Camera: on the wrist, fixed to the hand. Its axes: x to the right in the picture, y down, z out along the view.
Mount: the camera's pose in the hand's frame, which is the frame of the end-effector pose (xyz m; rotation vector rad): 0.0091 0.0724 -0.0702 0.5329 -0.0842 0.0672
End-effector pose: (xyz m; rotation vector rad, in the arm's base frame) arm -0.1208 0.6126 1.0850 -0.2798 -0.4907 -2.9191
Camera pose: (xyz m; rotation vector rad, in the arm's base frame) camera -0.1264 0.5202 1.0439 -0.3320 -1.2086 -2.5910
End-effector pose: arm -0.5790 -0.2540 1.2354 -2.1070 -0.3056 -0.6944
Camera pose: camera -0.5646 -0.3537 1.2248 -1.6300 -0.4135 -0.4249
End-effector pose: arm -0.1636 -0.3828 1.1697 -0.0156 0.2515 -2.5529
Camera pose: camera -0.1366 -0.4348 1.0871 0.0861 -0.4546 -2.4664
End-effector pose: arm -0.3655 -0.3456 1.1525 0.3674 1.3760 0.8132
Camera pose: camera -0.4540 -0.3053 1.1807 0.8545 1.4959 0.4668
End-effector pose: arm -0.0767 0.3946 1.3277 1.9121 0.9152 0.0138
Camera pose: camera -0.0542 0.4365 1.4171 2.4121 0.8524 -0.2954
